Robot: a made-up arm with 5 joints. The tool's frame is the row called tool.
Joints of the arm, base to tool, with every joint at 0 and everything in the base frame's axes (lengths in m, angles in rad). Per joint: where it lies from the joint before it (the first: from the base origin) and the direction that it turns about. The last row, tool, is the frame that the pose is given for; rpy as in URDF.
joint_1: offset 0.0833 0.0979 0.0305 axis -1 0 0
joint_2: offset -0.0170 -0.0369 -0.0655 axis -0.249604 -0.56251 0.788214
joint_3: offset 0.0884 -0.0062 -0.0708 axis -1 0 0
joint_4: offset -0.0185 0.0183 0.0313 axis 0 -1 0
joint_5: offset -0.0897 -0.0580 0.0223 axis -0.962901 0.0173 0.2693
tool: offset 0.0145 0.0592 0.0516 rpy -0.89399 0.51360 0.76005
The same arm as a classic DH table. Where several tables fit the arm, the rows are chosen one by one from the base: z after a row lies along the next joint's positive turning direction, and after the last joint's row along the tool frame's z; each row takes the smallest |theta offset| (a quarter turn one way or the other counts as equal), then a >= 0, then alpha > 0; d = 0 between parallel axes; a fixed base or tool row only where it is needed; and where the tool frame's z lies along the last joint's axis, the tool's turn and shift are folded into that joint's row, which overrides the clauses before.
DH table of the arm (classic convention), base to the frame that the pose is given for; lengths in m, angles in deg. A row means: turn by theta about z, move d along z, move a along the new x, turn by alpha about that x. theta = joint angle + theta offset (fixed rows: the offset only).
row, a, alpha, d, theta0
base (fixed), 0.0979, -90, 0.0305, 90
joint_1, -0.0681, 75.55, -0.0581, -35.51
joint_2, -0.0462, -75.55, -0.0887, 0
joint_3, 0.0313, 90, -0.056, -54.49
joint_4, -0.0027, -90.99, 0.0413, -15.63
joint_5, 0.0171, -62.43, 0.0526, -29.81
tool (fixed), 0, 0, 0.088, 124.59

